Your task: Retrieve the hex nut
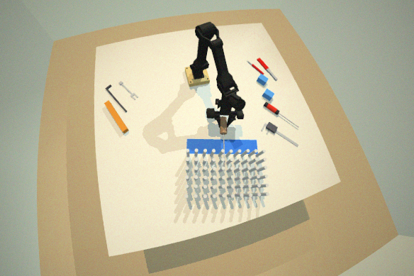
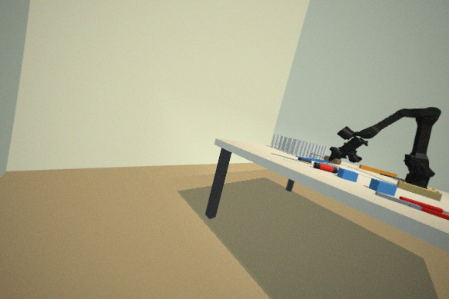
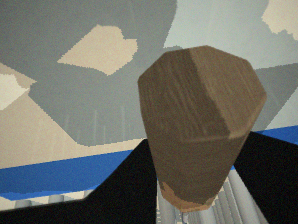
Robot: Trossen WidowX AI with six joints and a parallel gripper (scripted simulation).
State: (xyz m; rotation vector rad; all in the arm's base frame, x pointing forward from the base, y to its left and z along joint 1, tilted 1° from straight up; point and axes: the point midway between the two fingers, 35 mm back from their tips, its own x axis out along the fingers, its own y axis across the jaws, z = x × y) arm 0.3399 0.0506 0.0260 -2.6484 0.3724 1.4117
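The blue taped strip is 10 cm ahead of my gripper tip, 3 cm to the right of it and 3 cm below it. The rest, counted from my gripper tip: wooden-handled hook tool 10 cm ahead, 3 cm to the right; orange bar 21 cm behind, 56 cm to the right, 1 cm below; grey forked tool 37 cm behind, 48 cm to the right, 3 cm below.
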